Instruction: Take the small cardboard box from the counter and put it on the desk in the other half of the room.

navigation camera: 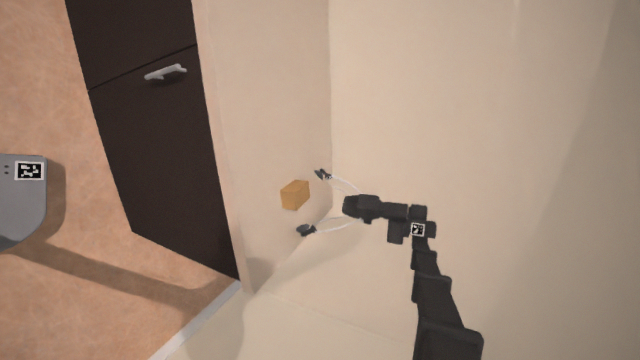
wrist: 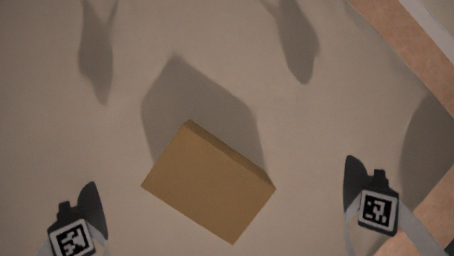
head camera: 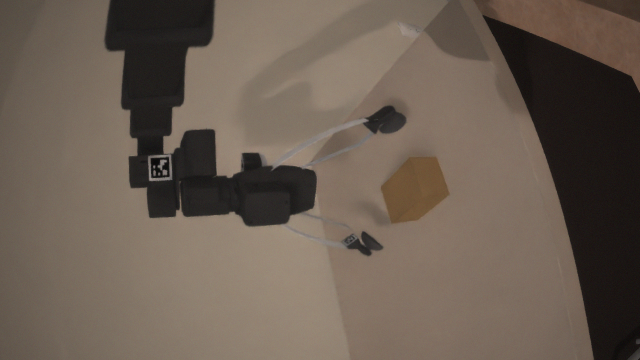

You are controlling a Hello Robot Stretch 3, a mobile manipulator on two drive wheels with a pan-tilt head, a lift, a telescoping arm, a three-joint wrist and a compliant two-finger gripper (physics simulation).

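Frame: origin at the robot's base, x right, y back, z down, level; centimetres.
Seen in the pictures: gripper, fingertip midpoint: (navigation camera: pixel 306 199) (head camera: pixel 393 183).
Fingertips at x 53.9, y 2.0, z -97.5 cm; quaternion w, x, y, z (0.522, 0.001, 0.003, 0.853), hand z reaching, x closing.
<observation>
A point is followed by its place in that frame.
The small cardboard box (head camera: pixel 415 190) @(z -96.1, x 50.6, y 0.7 cm) (navigation camera: pixel 295 195) @(z -96.1, x 49.8, y 0.6 cm) (wrist: pixel 207 185) is a plain tan block on the pale counter (head camera: pixel 450 280) @(z -91.1, x 49.6, y -12.8 cm) (navigation camera: pixel 270 100) @(z -91.1, x 41.7, y -24.2 cm) (wrist: pixel 45 130). My gripper (head camera: pixel 382 181) @(z -97.5, x 53.9, y 2.0 cm) (navigation camera: pixel 314 202) @(z -97.5, x 53.9, y 2.0 cm) (wrist: pixel 223 190) @(z -97.5, x 53.9, y 2.0 cm) is open wide and empty. It hangs above the counter. In the head and navigation views the box lies a little beyond the fingertips, roughly in line with the gap. In the wrist view it shows between the two fingers, turned at a slant and touching neither. The desk does not show in these views.
Pale walls (head camera: pixel 175 280) @(z -126.4, x 92.1, y -13.5 cm) (navigation camera: pixel 450 125) @(z -140.0, x 87.6, y -29.0 cm) meet behind the counter and at its end. Dark cabinet fronts with a metal handle (navigation camera: pixel 165 72) @(z -76.2, x 24.0, y -25.4 cm) are under the counter's front edge. My grey base (navigation camera: pixel 22 200) @(z -16.0, x 11.7, y 9.8 cm) stands on the brownish floor (navigation camera: pixel 100 200) @(z -0.1, x 35.3, y 13.8 cm). The extended arm (head camera: pixel 155 75) @(z -129.8, x 29.3, y 8.3 cm) (navigation camera: pixel 437 300) @(z -129.8, x 28.4, y 8.3 cm) runs alongside the wall.
</observation>
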